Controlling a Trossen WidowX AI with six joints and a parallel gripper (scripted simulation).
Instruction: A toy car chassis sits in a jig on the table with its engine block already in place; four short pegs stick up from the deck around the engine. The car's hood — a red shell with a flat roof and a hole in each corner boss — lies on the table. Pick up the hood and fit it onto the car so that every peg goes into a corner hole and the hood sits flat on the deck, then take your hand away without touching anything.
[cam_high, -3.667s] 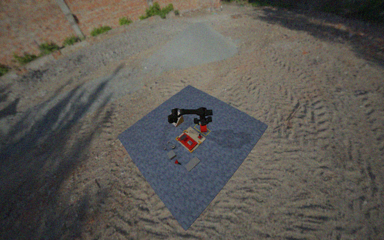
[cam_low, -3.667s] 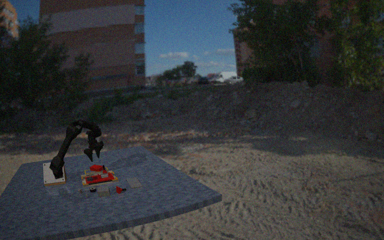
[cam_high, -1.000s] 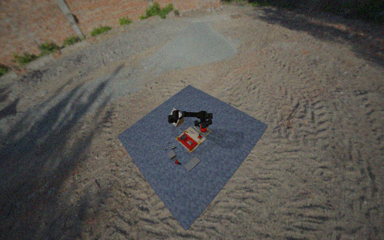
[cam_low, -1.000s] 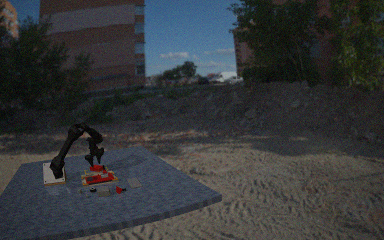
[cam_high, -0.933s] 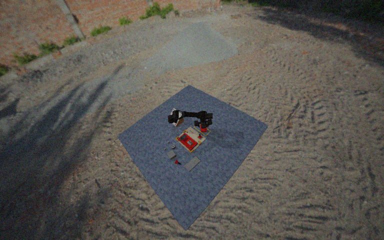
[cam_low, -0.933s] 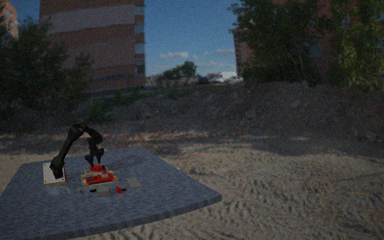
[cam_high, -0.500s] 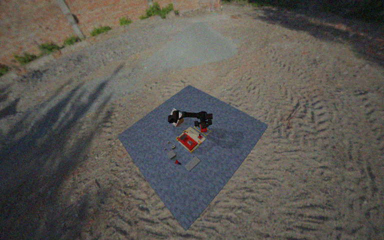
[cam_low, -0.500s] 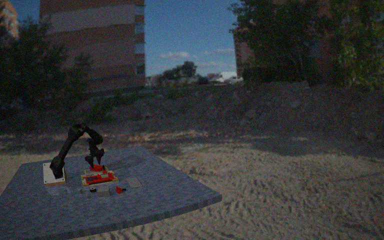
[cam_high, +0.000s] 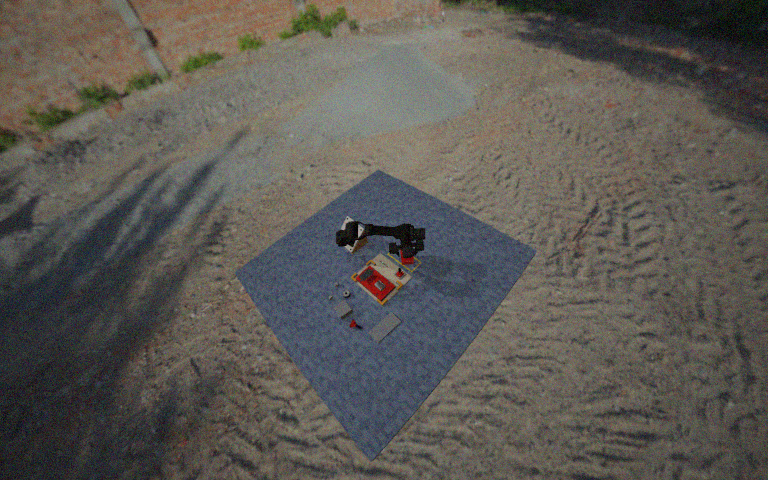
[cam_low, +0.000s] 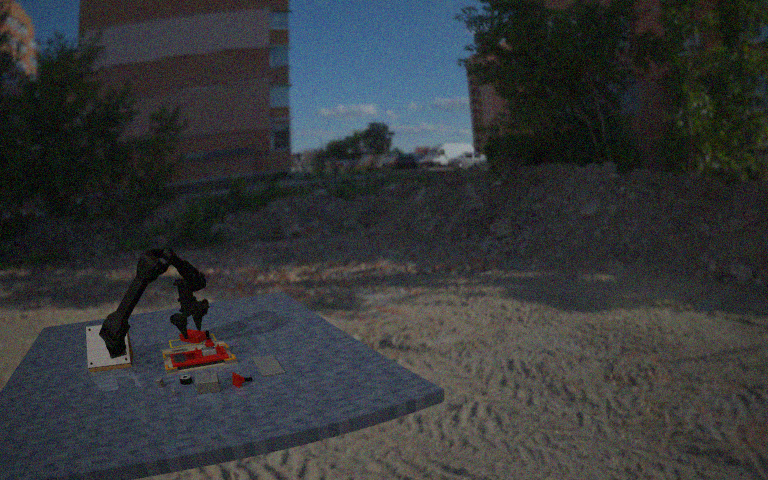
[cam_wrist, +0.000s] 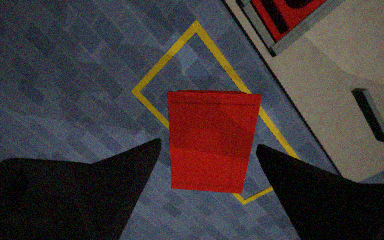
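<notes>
The red hood is right at my gripper tip. From my gripper tip the other things lie so: grey engine block: 240 mm to the right, 10 mm ahead, 10 mm above; beige jig: 210 mm to the right, 20 mm behind, 10 mm below.
</notes>
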